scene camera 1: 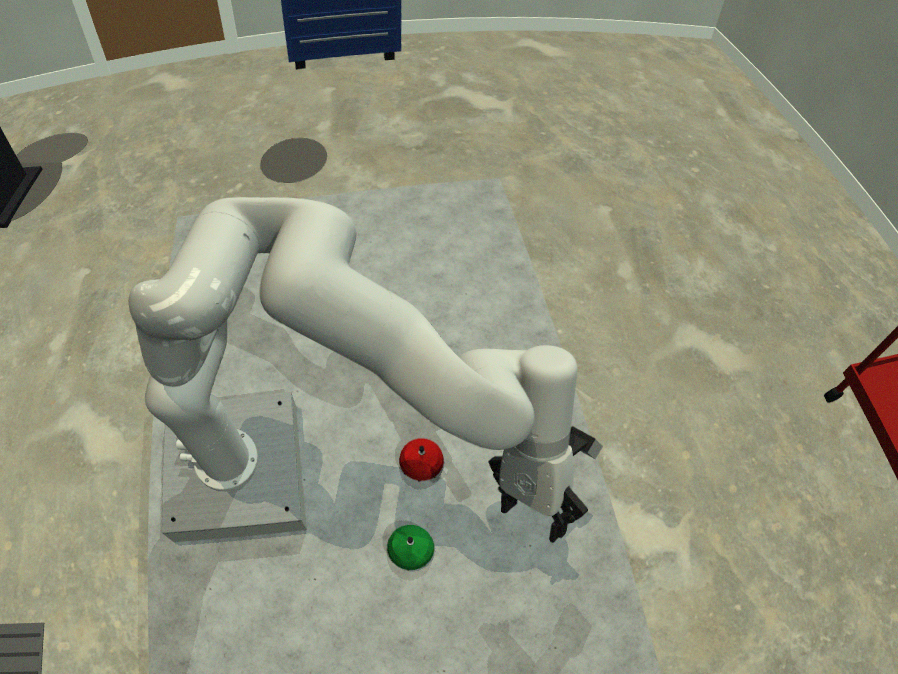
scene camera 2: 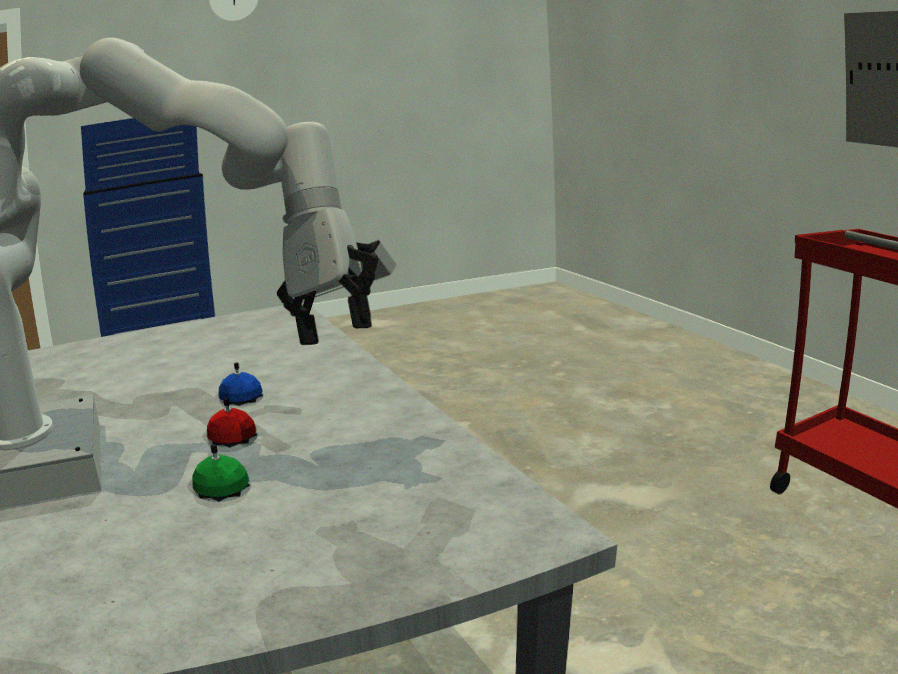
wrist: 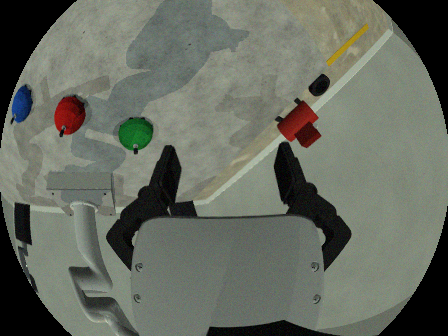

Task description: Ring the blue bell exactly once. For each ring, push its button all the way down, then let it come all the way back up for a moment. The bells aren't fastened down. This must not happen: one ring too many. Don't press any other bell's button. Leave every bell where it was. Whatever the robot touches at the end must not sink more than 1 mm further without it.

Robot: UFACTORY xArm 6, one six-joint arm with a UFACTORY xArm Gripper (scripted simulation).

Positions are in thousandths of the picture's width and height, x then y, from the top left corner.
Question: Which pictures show the red bell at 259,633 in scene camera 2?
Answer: Scene camera 1, scene camera 2 and the wrist view: all of them.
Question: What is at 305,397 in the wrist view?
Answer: A green bell.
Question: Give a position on a red bell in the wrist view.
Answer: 157,338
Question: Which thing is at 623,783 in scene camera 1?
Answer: The gripper.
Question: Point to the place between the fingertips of the gripper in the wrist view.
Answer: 506,460
